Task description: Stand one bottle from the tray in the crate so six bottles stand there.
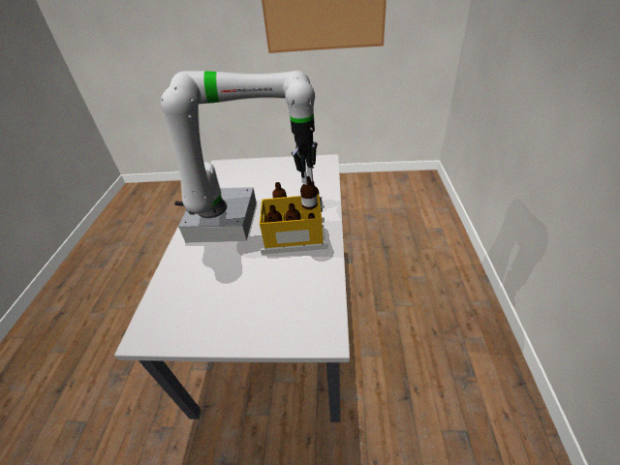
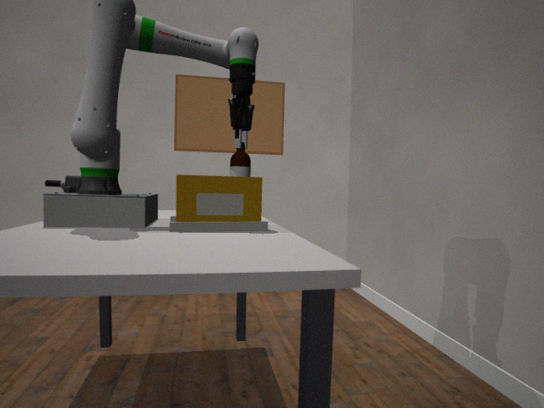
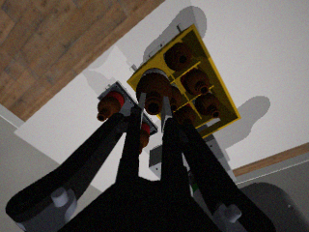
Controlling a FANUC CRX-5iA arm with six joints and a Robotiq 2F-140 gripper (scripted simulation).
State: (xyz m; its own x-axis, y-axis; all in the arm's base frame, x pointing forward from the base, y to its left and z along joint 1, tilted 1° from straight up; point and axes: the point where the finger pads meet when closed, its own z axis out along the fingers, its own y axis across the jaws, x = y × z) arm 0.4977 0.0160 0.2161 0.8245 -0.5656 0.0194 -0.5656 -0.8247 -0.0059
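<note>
The yellow crate lies 8 cm behind my hand, 6 cm to the right of it and 23 cm below it. The rest, counted from my hand: grey tray (11 cm behind, 17 cm to the left, 30 cm below).
</note>
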